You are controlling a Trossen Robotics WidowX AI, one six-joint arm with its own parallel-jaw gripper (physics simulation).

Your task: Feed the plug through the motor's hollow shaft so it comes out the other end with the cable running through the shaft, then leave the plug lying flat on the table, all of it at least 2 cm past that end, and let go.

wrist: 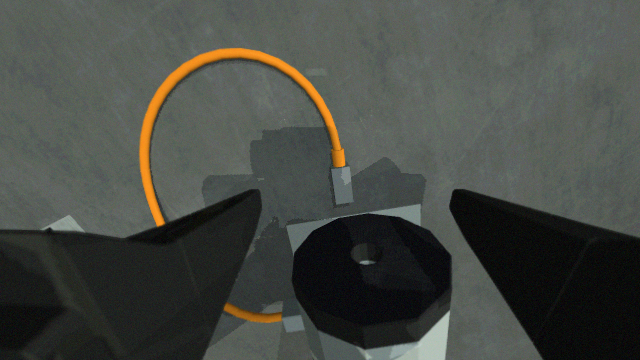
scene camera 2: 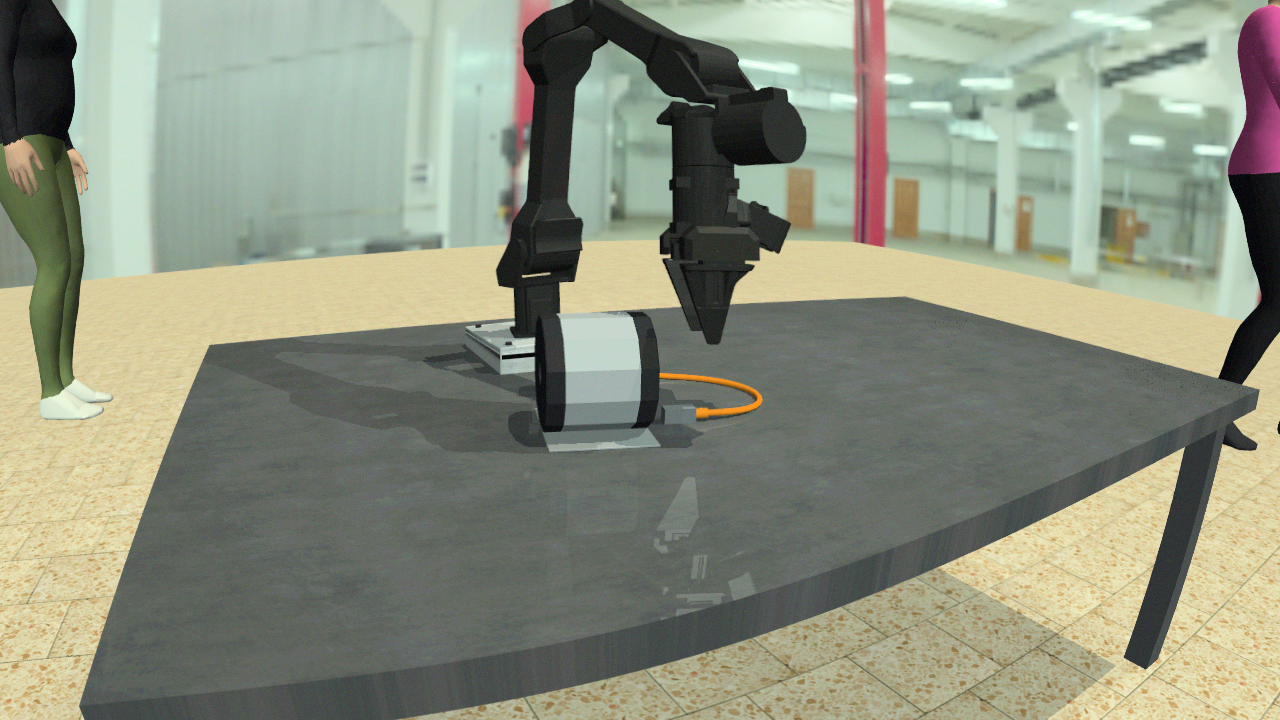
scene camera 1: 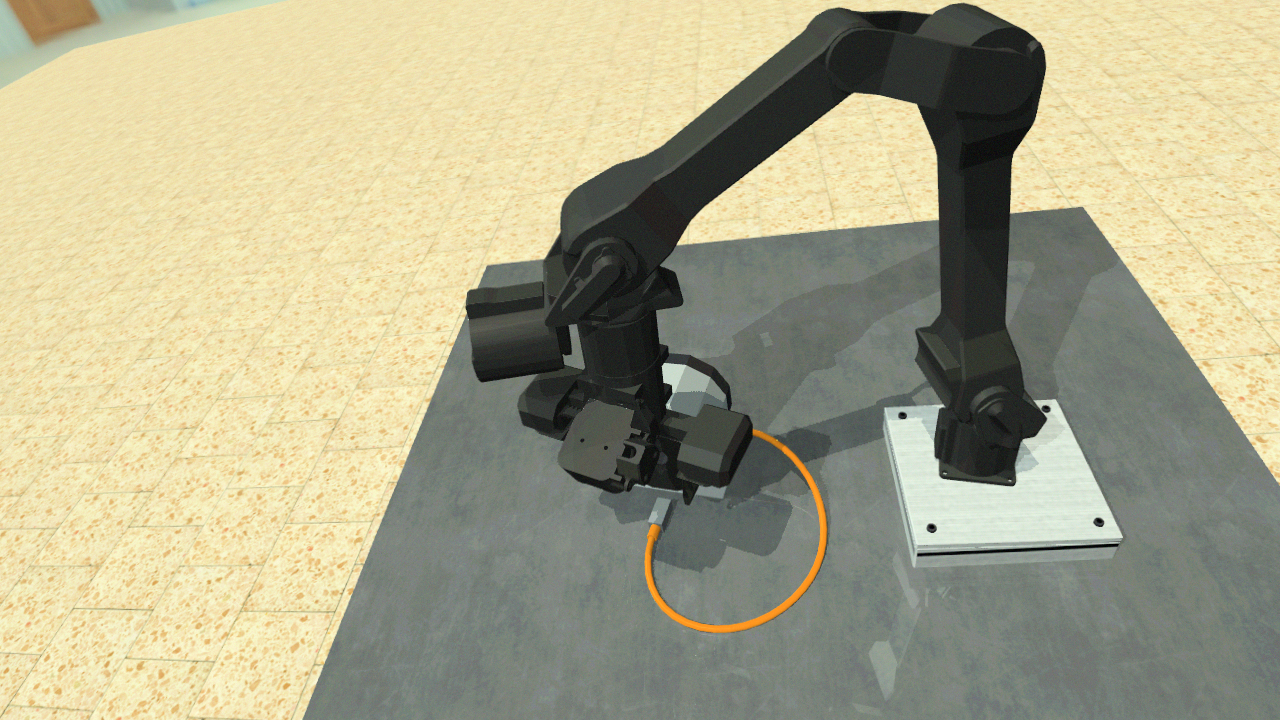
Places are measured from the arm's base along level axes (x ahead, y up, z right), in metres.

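Where they show: gripper, between the fingertips: (wrist: 354,198) (scene camera 2: 704,337) (scene camera 1: 641,485); arm's base, origin of its link: (scene camera 1: 975,456).
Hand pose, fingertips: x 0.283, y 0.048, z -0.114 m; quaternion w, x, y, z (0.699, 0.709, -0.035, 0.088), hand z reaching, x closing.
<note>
Things, the pixels of their top centre, and the offset from my fingertips. "spot": a spot on its surface instead. Level surfaces: height alone.
- motor, centre of its top: (scene camera 2: 593,314) (scene camera 1: 666,385) dy +0.023, dx +0.001, dz +0.103 m
- round shaft opening, a spot on its surface: (wrist: 366,253) spot: dy -0.037, dx +0.007, dz +0.065 m
- grey plug, centre of its top: (wrist: 342,186) (scene camera 2: 679,406) (scene camera 1: 659,510) dy -0.065, dx +0.000, dz +0.022 m
- small grey block, a spot on its surface: (wrist: 293,323) spot: dy -0.019, dx -0.055, dz +0.100 m
- grey table, height of its surface: dy -0.079 m
The motor (scene camera 1: 695,383) (scene camera 2: 601,371) (wrist: 372,295) is a white cylinder with black end caps, lying on a pale foot. The round shaft opening (wrist: 366,253) shows in its near end cap in the wrist view. The grey plug (scene camera 1: 659,511) (scene camera 2: 679,413) (wrist: 342,185) lies on the table close in front of that end, outside the shaft. The orange cable (scene camera 1: 822,519) (scene camera 2: 759,398) (wrist: 145,150) loops from the plug back beside the motor. My gripper (scene camera 2: 704,333) (wrist: 354,198) is open and empty, pointing down above the plug and motor end. In scene camera 1 the arm hides much of the motor.
A small grey block (wrist: 293,323) beside the motor holds the cable's other end. The arm's base plate (scene camera 1: 1002,523) (scene camera 2: 505,353) is bolted down on the grey table (scene camera 1: 501,644) (scene camera 2: 358,555). Two people stand beyond the table in scene camera 2.
</note>
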